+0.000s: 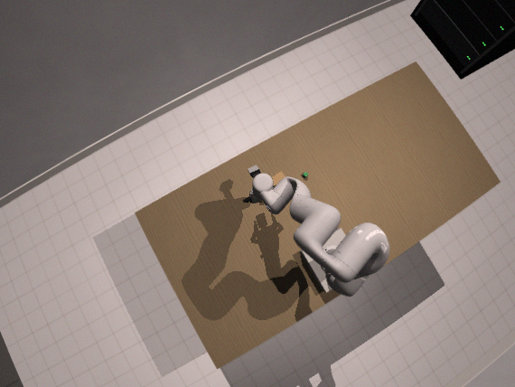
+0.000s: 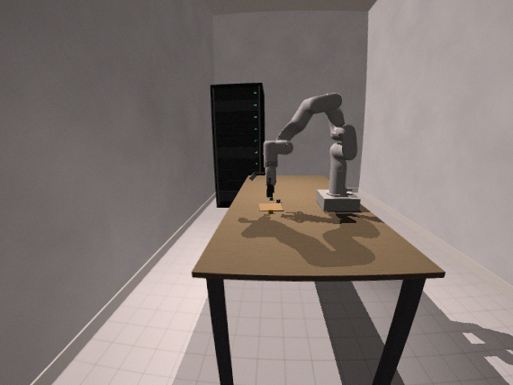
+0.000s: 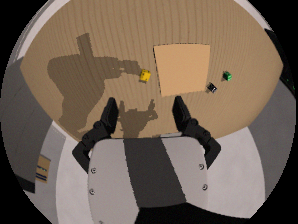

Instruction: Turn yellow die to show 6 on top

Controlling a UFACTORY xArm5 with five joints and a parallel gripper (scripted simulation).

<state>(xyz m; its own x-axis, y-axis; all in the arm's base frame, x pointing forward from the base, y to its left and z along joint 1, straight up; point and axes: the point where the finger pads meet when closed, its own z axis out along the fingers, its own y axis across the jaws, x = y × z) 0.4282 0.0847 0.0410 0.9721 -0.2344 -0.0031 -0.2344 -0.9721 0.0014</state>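
The yellow die is 11 cm below my hand. Also, from my hand: green die (26 cm to the right, 11 cm below, 4 cm behind); then black die (20 cm to the right, 11 cm below, 8 cm behind); then tan mat (12 cm below, 10 cm to the right, 1 cm behind).
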